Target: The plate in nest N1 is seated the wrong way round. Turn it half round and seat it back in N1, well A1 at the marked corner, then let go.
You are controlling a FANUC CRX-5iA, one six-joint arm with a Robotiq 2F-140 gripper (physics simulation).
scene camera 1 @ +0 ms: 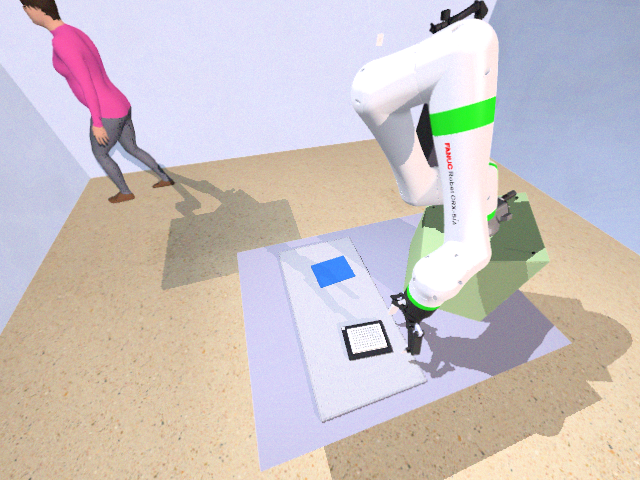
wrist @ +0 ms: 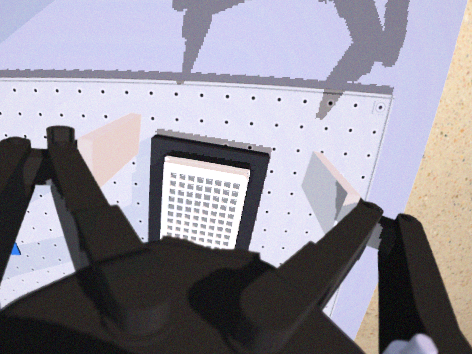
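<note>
A white well plate [scene camera 1: 367, 338] [wrist: 202, 210] with a grid of wells lies in a black nest [scene camera 1: 371, 354] [wrist: 156, 200] on the pale board. A small white mark shows at the nest's far left corner in the scene view; in the wrist view the gripper's body hides the lower end of plate and nest. Which corner well A1 is at cannot be told. My gripper [scene camera 1: 402, 330] [wrist: 224, 151] is open and empty. In the wrist view its pale finger pads stand apart, one to each side of the nest, above the board and not touching the plate.
The pale perforated board [scene camera 1: 356, 387] [wrist: 290, 112] lies on a lilac mat [scene camera 1: 279, 423]. A blue square [scene camera 1: 332, 271] [wrist: 15, 249] lies at the board's far end. The green robot base [scene camera 1: 475, 294] stands right of the board. A person in pink [scene camera 1: 93, 72] is at the back left.
</note>
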